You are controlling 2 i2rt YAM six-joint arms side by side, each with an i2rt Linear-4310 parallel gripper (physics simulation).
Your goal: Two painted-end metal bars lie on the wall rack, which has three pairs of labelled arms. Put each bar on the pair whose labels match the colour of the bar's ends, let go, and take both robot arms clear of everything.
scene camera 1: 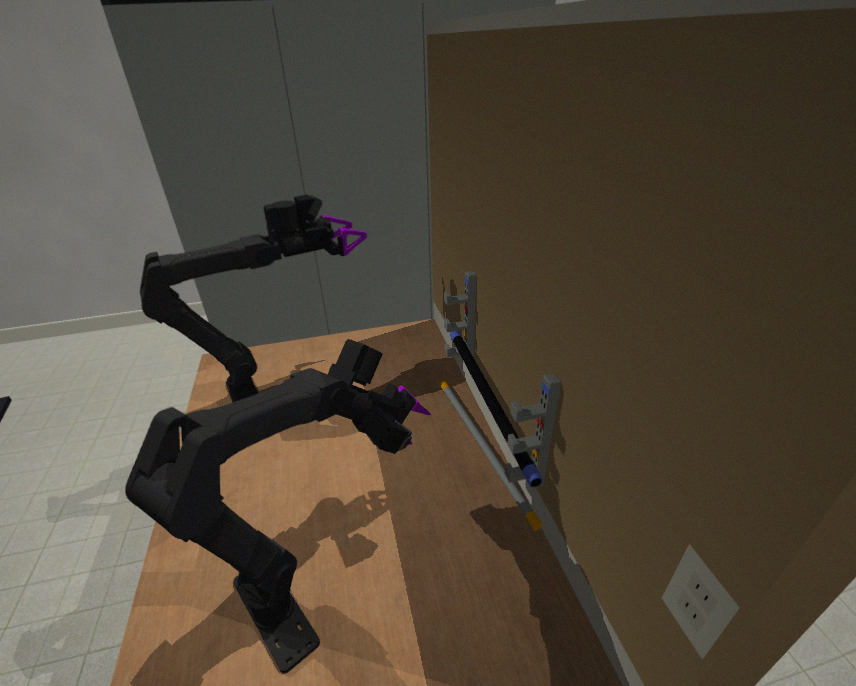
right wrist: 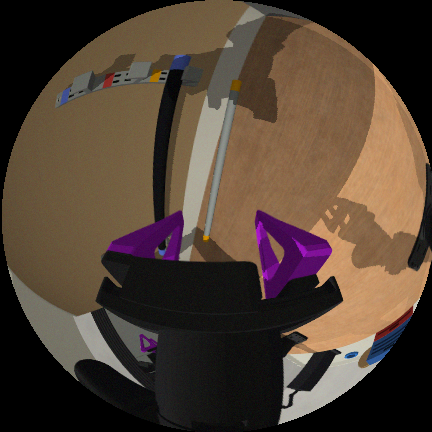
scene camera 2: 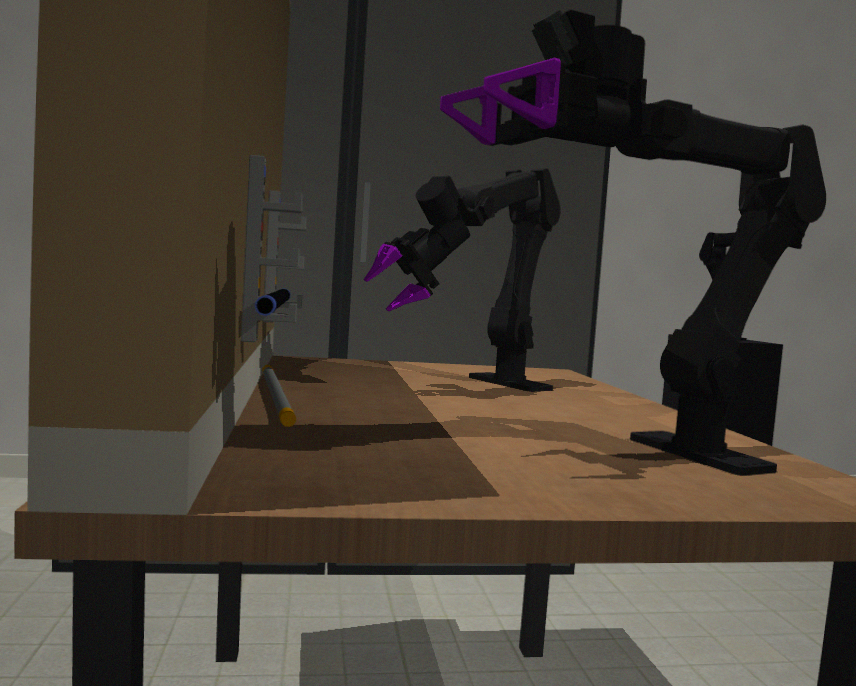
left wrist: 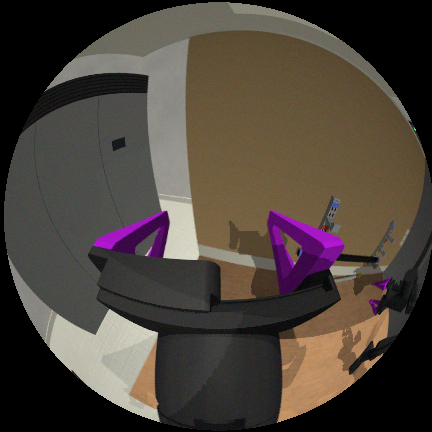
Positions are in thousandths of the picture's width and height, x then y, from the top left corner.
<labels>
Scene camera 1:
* my left gripper: 420, 335
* my right gripper: 490, 623
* orange-ended grey bar: 620, 751
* blue-ended black bar: 580, 598
</labels>
